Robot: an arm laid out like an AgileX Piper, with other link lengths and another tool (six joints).
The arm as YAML. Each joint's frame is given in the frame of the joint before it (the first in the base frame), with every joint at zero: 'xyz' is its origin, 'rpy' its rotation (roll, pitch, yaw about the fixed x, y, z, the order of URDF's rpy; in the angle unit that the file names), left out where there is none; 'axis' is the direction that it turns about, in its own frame. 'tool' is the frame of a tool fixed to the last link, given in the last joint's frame.
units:
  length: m
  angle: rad
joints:
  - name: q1
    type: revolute
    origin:
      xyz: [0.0, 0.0, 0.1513]
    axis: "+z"
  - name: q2
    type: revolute
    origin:
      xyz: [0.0, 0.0, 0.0]
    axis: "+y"
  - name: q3
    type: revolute
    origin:
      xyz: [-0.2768, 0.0, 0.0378]
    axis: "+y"
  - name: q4
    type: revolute
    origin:
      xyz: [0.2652, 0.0, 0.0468]
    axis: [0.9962, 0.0, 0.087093]
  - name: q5
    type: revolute
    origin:
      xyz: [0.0, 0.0, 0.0]
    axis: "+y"
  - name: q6
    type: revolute
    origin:
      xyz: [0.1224, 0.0, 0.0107]
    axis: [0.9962, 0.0, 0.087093]
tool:
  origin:
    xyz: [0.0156, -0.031, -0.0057]
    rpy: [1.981, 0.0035, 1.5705]
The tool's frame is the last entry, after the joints.
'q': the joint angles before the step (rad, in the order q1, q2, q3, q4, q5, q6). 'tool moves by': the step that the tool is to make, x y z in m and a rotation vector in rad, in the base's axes. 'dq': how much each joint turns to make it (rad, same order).
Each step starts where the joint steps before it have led.
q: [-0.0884, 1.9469, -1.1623, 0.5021, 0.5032, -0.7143]
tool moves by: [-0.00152, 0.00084, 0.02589, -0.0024, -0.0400, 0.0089]
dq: [0.0000, -0.0660, 0.0000, -0.0144, 0.0265, 0.0113]
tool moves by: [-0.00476, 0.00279, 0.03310, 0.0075, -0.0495, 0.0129]
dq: [0.0000, -0.0862, 0.0000, -0.0011, 0.0412, 0.0044]
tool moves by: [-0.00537, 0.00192, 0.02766, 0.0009, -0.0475, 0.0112]
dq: [0.0000, -0.0723, 0.0000, -0.0023, 0.0279, 0.0015]
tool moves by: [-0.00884, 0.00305, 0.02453, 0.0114, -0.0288, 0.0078]
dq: [0.0000, -0.0691, 0.0000, -0.0016, 0.0426, 0.0134]
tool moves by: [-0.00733, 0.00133, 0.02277, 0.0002, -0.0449, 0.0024]
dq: [0.0000, -0.0626, 0.0014, -0.0027, 0.0164, 0.0072]
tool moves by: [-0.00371, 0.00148, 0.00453, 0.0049, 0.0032, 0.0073]
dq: [0.0000, -0.0159, 0.0000, 0.0000, 0.0211, 0.0025]
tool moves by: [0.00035, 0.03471, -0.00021, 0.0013, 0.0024, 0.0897]
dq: [0.0900, 0.0000, 0.0001, 0.0000, 0.0022, 0.0016]
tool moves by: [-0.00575, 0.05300, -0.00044, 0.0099, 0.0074, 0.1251]
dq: [0.1387, 0.0000, -0.0001, -0.0001, 0.0016, 0.0184]
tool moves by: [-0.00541, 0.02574, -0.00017, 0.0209, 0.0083, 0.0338]
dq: [0.0698, 0.0000, 0.0000, 0.0001, -0.0085, 0.0415]
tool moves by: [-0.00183, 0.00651, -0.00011, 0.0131, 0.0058, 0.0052]
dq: [0.0157, 0.0000, 0.0001, 0.0090, -0.0001, 0.0098]
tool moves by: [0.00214, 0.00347, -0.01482, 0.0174, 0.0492, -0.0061]
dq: [0.0005, 0.0382, -0.0001, 0.0286, 0.0068, 0.0000]
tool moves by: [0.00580, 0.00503, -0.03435, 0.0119, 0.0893, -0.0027]
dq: [0.0000, 0.0904, 0.0000, 0.0447, 0.0000, -0.0188]
